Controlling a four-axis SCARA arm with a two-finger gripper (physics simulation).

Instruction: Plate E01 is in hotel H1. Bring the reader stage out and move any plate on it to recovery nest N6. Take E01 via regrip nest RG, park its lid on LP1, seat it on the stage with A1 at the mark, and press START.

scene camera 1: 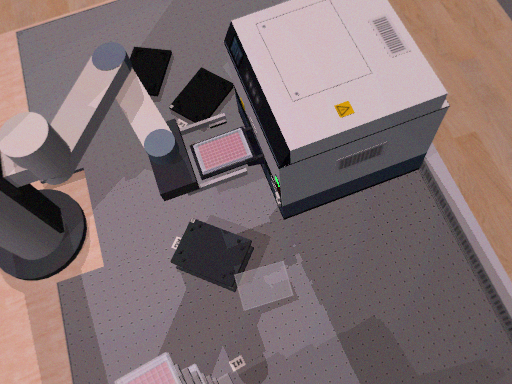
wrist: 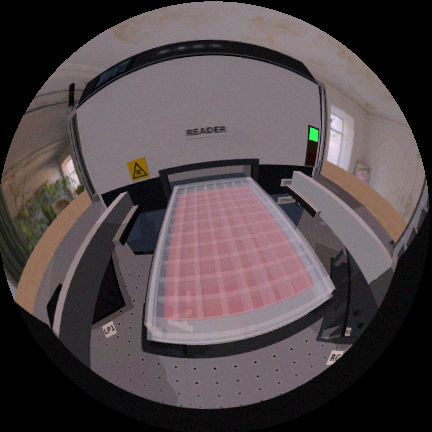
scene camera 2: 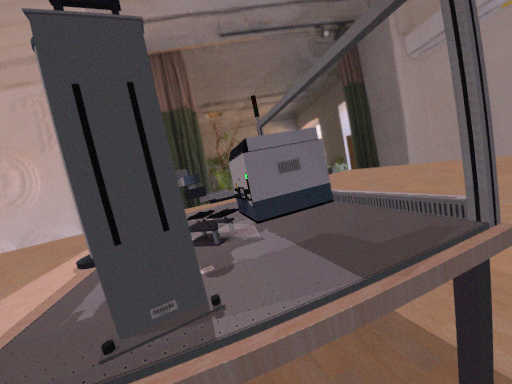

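Where they show: gripper, fingertip midpoint: [scene camera 1: 235, 142] [wrist: 214, 184] [scene camera 2: 230, 191]; arm's base at its link origin: [scene camera 1: 41, 234].
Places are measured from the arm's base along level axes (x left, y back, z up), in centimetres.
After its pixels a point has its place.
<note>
A clear-edged plate with pink wells [scene camera 1: 222, 151] @(x -2.2, y -52.9, z 15.1 cm) [wrist: 235, 250] @(x -1.7, y -50.4, z 15.1 cm) sits on the dark reader stage [wrist: 225, 349], which stands out of the reader [scene camera 1: 325, 135] @(x -18.2, y -72.3, z 36.3 cm) [scene camera 2: 285, 180] @(x -18.6, y -78.1, z 16.1 cm) [wrist: 200, 100] @(x -1.2, y -61.7, z 23.9 cm). My gripper [scene camera 1: 228, 146] @(x -1.4, y -56.6, z 15.6 cm) [wrist: 214, 184] @(x -1.4, y -56.6, z 15.6 cm) is open, with one finger along each long side of the plate and gaps between. The regrip nest RG [scene camera 1: 212, 255] @(x -23.8, y -42.5, z 7.3 cm) [wrist: 360, 312] is a raised black block. The black nest LP1 [scene camera 1: 202, 95] @(x 24.9, y -53.0, z 2.2 cm) [wrist: 107, 292] @(x 19.7, y -51.4, z 2.3 cm) lies beside the stage. Hotel H1 [scene camera 2: 120, 175] @(x -64.6, y -32.4, z 26.1 cm) stands upright; a pink plate [scene camera 1: 150, 374] @(x -50.5, y -31.6, z 44.2 cm) shows at the lower edge of scene camera 1. Its name cannot be read.
Another black nest [scene camera 1: 151, 70] @(x 39.2, y -41.0, z 2.5 cm) lies behind my forearm; its label is hidden. A pale translucent rectangle [scene camera 1: 265, 286] @(x -34.6, y -52.1, z 5.0 cm) lies beside RG. The H1 label [scene camera 1: 237, 363] @(x -48.4, y -40.3, z 1.3 cm) is on the perforated bench. The reader's status light [scene camera 1: 277, 181] @(x -17.5, y -62.0, z 21.7 cm) [scene camera 2: 246, 176] @(x -17.8, y -62.0, z 21.2 cm) [wrist: 313, 134] @(x -17.3, y -62.0, z 21.1 cm) is green. A metal frame post [scene camera 2: 470, 110] @(x -71.0, y -100.4, z 25.8 cm) stands at the bench corner.
</note>
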